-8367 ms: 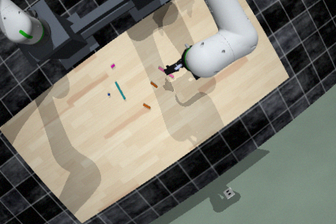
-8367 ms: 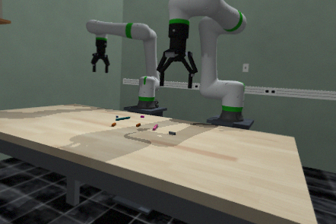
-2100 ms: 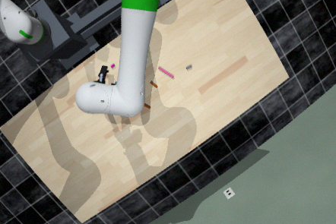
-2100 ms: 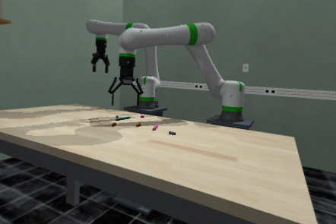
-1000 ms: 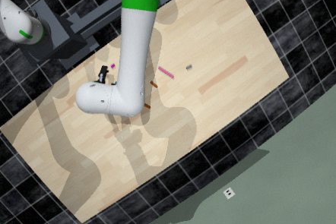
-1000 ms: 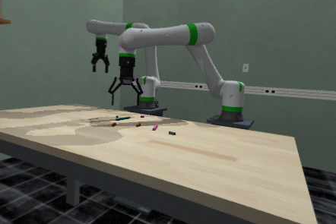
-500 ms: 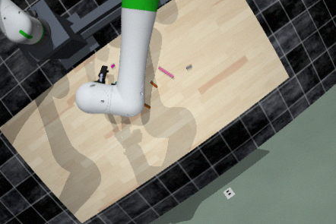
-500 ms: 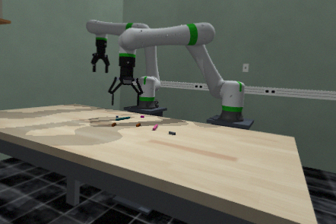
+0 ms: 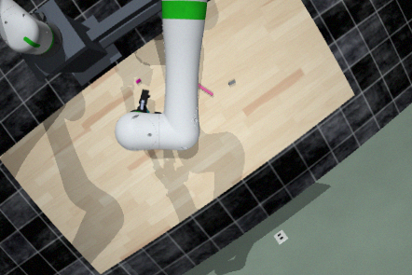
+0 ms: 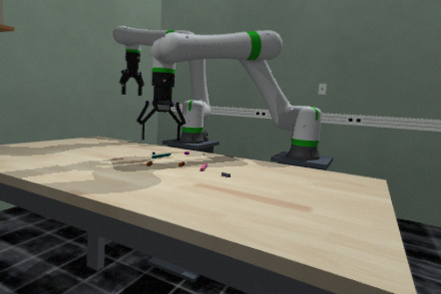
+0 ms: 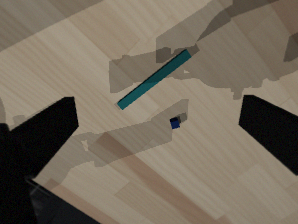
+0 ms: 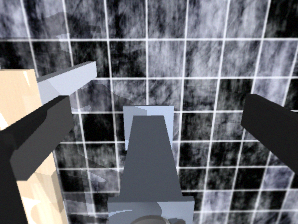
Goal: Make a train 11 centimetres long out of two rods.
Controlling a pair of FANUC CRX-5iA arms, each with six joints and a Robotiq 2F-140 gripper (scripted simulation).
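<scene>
My left hand is 10 mm short of the turquoise rod, 10 mm to the right of it and 70 mm above it. From my left hand the other things lie so: magenta rod: 120 mm behind, 50 mm to the left, 70 mm below; small blue rod: 10 mm behind, 50 mm to the right, 70 mm below; pink rod: 60 mm ahead, 260 mm to the left, 70 mm below.
</scene>
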